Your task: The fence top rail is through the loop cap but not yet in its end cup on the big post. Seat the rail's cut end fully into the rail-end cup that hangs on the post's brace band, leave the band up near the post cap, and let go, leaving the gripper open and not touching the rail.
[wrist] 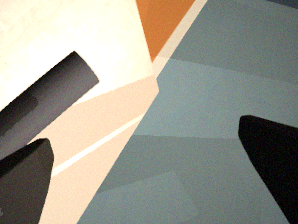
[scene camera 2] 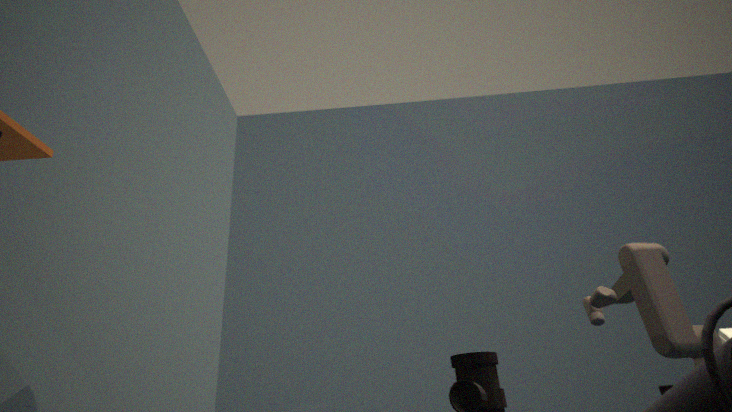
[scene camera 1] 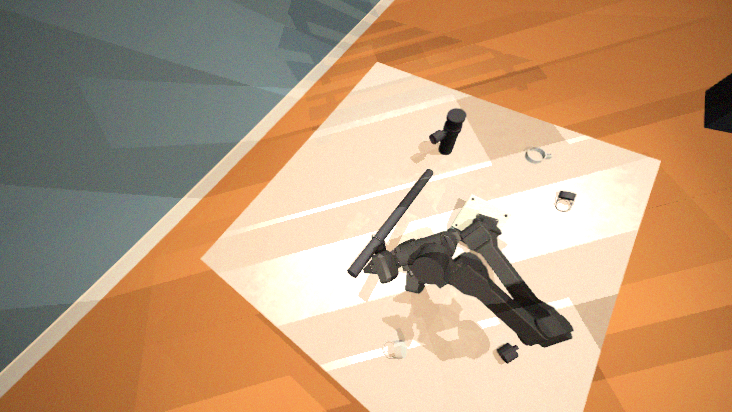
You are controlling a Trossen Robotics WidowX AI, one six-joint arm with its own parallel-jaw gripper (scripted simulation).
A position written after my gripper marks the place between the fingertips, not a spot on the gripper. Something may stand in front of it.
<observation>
my gripper: wrist 147, 136; scene camera 1 373, 266; not seen in scene camera 2 (out of frame)
</observation>
